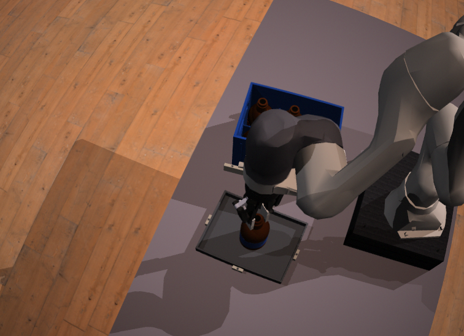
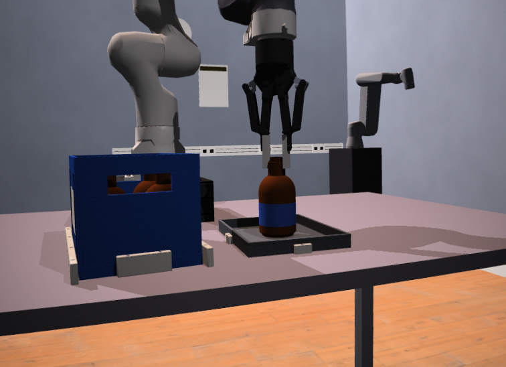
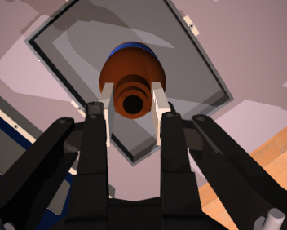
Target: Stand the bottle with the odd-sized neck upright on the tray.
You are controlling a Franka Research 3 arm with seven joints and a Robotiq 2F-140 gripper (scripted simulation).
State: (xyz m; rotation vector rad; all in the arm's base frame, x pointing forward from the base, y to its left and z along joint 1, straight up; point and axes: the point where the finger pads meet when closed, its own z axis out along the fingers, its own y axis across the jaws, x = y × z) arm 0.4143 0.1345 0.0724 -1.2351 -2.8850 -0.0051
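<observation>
Right now my hand is 90 mm above the bottle. From my hand the other things lie so: crate 280 mm to the right, 90 mm below, 30 mm behind; then dark tray 160 mm below.
</observation>
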